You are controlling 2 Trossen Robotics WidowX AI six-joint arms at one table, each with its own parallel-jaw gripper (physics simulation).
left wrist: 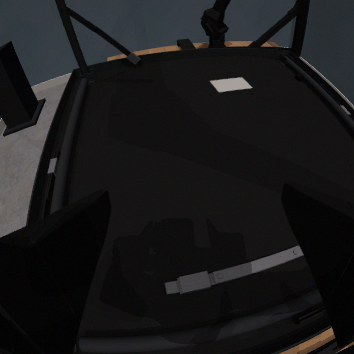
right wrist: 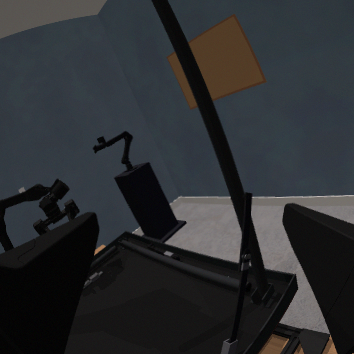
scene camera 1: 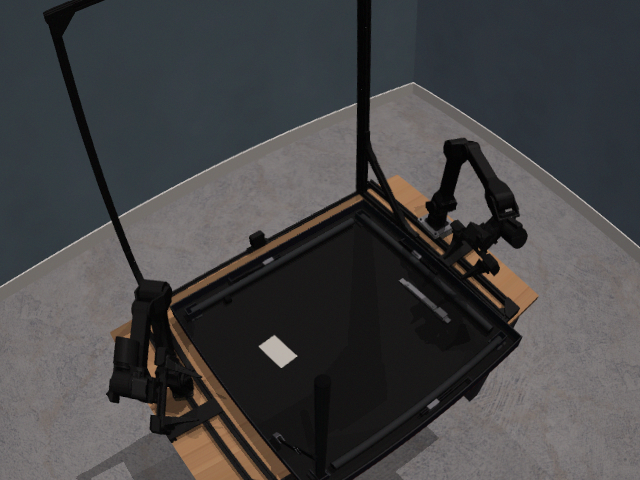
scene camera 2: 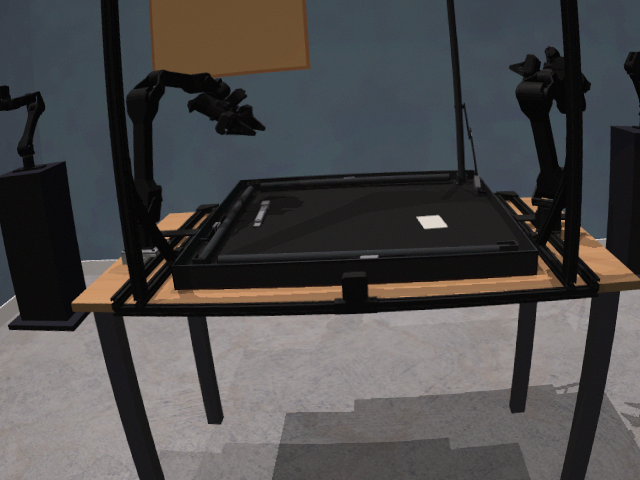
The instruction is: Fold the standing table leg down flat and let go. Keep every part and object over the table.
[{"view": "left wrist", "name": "my left gripper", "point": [198, 196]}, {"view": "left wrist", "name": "black tabletop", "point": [194, 176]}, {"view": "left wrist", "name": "folded leg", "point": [58, 167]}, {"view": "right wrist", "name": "my left gripper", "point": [62, 231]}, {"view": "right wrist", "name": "my right gripper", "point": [192, 218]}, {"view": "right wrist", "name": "folded leg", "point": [166, 257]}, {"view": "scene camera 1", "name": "my left gripper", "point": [452, 268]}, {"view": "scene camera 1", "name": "my right gripper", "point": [200, 398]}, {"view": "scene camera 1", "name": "folded leg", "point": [270, 264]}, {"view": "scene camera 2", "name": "my left gripper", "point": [260, 131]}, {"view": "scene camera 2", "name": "black tabletop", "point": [374, 216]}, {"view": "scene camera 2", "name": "folded leg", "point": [502, 246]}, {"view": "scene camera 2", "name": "folded leg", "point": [220, 228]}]
